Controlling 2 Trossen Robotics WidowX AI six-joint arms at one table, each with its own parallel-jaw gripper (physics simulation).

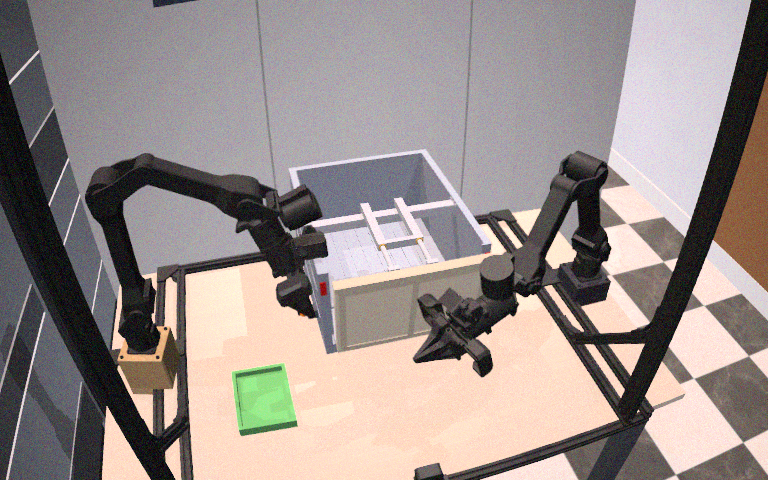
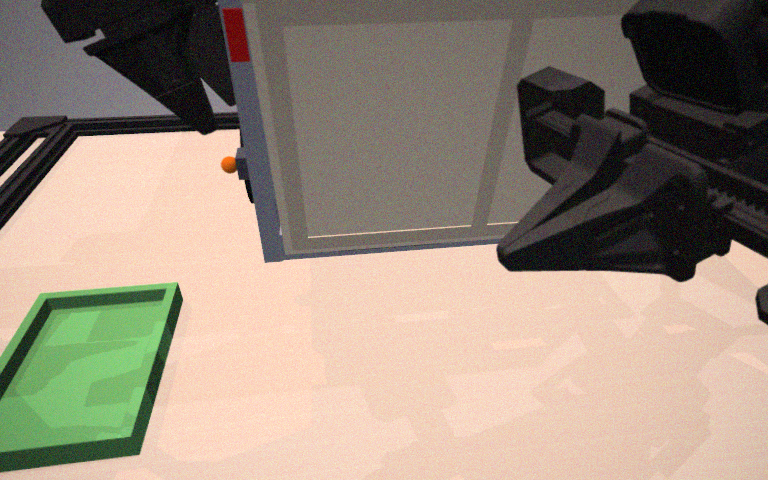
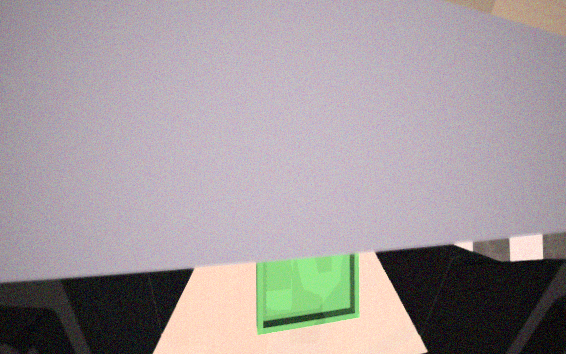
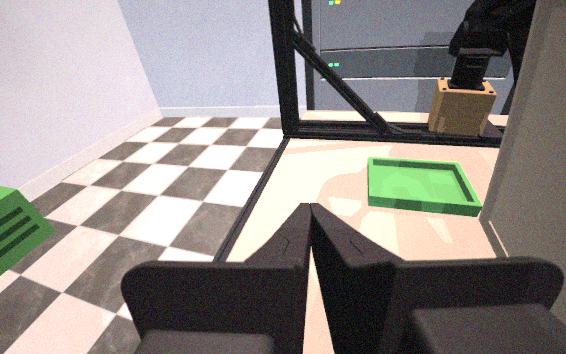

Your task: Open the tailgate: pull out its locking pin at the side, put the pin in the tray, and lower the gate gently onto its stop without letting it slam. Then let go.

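Places are measured from the left arm's base along level axes (x ahead, y left, z up), in millimetres.
Pixels of known places: left gripper, fingertip midpoint: [image 1: 310, 304] [image 2: 225, 117] [image 3: 290, 216]; right gripper, fingertip midpoint: [image 1: 413, 360] [image 2: 501, 259] [image 4: 308, 211]; left arm's base at its link origin: [image 1: 143, 343] [image 4: 464, 85]; right arm's base at its link origin: [image 1: 585, 272].
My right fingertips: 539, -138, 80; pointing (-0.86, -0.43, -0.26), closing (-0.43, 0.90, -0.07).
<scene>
Ahead of a thing's pixels: the offset from my right fingertips to its middle, as dx, dy, dz. "pt": to the spot under its first point.
The grey cart {pt +111, +345, +70} [image 1: 449, 210] stands mid-table with its beige tailgate {+22, +189, +3} [image 1: 401, 310] [image 2: 392, 129] upright and closed. The locking pin's orange knob [image 2: 229, 164] [image 1: 301, 314] sticks out of a bracket on the cart's left side. My left gripper [image 1: 297, 300] is open and empty, close against that side just above the knob. My right gripper [image 1: 425, 352] [image 2: 511, 252] [image 4: 308, 211] is shut on nothing, low in front of the tailgate's right half. The green tray {-292, +71, -178} [image 1: 264, 399] [image 2: 158, 329] [image 3: 307, 291] [image 4: 415, 186] lies empty at the front left.
A black frame [image 1: 573, 448] runs round the table edge. A red marker {pt -150, +134, +55} [image 1: 323, 289] [image 2: 235, 35] sits on the cart's left corner post. White slats {pt +7, +534, -92} [image 1: 392, 224] lie inside the cart.
</scene>
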